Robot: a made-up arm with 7 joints.
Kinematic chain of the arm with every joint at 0, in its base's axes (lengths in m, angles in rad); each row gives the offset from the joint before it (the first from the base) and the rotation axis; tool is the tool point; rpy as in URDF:
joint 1: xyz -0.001 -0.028 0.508 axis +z
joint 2: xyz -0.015 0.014 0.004 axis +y
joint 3: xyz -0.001 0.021 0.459 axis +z
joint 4: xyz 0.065 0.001 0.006 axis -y
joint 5: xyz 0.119 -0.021 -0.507 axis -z
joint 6: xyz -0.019 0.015 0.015 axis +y
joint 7: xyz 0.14 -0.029 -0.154 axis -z
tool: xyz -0.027 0.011 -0.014 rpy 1.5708 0 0
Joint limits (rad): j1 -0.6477..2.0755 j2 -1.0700..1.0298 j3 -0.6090..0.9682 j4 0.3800..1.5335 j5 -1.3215..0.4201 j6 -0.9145..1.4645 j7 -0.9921..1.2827
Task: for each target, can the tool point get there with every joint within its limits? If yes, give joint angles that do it. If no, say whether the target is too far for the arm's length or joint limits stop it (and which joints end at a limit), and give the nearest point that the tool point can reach.
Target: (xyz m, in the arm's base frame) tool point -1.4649 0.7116 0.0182
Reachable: no: too far | nearest point -0.8497 0.4588 0.3239 | short by 0.732 m
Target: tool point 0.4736 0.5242 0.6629
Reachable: yes | joints 0.5036 0.2829 0.1398 1.0315 -1.1465 -0.5934 -0.1381
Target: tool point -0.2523 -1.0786 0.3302
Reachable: no: joint limits stop it (at a limit: joint 1, joint 3, joint 5, joint 6, joint 7) | nearest point 0.0889 -0.7454 0.3014 | short by 0.478 m
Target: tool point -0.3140 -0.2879 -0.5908
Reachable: no: joint limits stop it (at a limit: joint 1, joint 2, joint 5, joint 7) | nearest point -0.2840 0.0039 0.0438 | short by 0.699 m
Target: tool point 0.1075 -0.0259 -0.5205
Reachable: no: joint limits stop it (at a limit: joint 2, joint 5, joint 7) | nearest point 0.2386 -0.0234 -0.0046 | short by 0.532 m
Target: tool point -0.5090 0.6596 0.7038
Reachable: yes | joints 1.4902 0.6690 0.7252 1.3683 -1.0314 -0.6738 0.0669
